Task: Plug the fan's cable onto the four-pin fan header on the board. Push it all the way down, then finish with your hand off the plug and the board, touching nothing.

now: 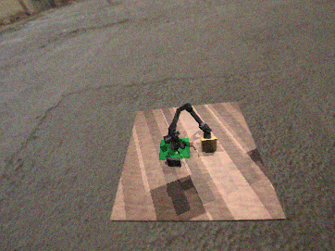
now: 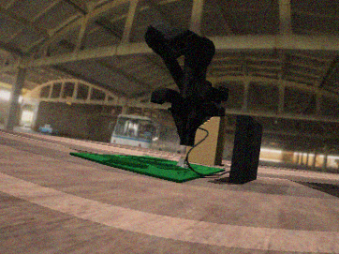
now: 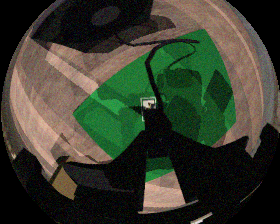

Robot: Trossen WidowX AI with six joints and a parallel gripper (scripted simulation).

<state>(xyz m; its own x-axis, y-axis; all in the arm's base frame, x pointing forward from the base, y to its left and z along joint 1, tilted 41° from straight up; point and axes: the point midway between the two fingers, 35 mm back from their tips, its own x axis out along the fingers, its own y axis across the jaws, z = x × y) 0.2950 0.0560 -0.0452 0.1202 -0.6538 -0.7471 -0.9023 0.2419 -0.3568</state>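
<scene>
Now: gripper tip 8 cm above the green board, 4 cm to the left of it and 4 cm short of it. Also, from my gripper tip: black plug: 1 cm to the left, 1 cm above; then black fan: 14 cm to the left, 2 cm ahead, 1 cm below.
</scene>
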